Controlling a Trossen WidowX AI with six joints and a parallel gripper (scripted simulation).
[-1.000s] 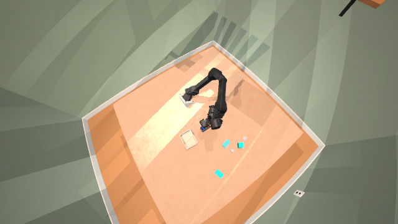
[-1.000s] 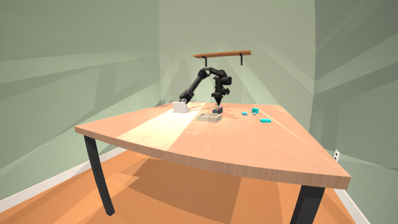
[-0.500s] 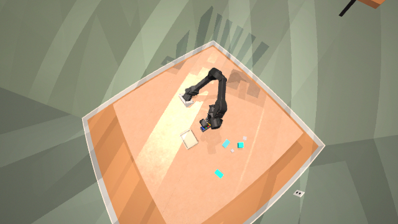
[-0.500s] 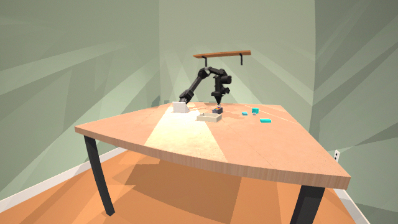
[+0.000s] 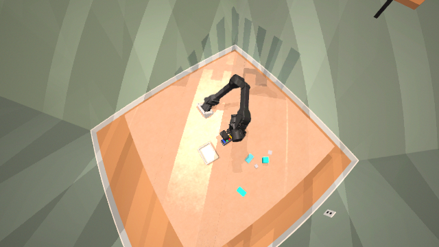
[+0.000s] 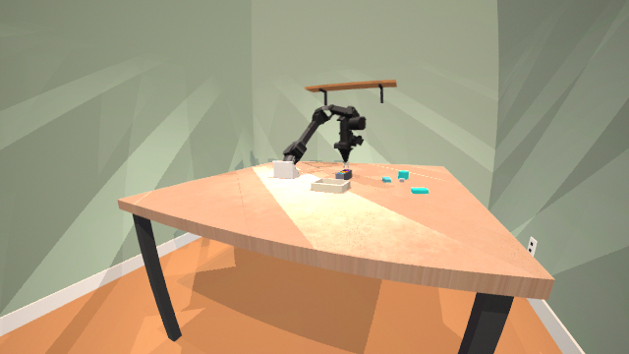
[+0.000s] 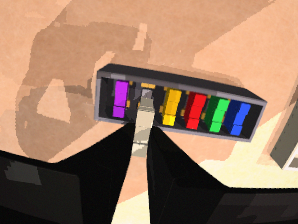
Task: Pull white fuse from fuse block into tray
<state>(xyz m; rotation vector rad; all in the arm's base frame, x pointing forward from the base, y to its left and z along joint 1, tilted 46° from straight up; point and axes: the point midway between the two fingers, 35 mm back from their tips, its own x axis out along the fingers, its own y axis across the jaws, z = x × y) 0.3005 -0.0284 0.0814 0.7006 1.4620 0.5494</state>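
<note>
The tray is 10 mm behind my gripper tip, 230 mm to the right of it and 80 mm below it. Round my gripper tip: white fuse (10 mm below).
</note>
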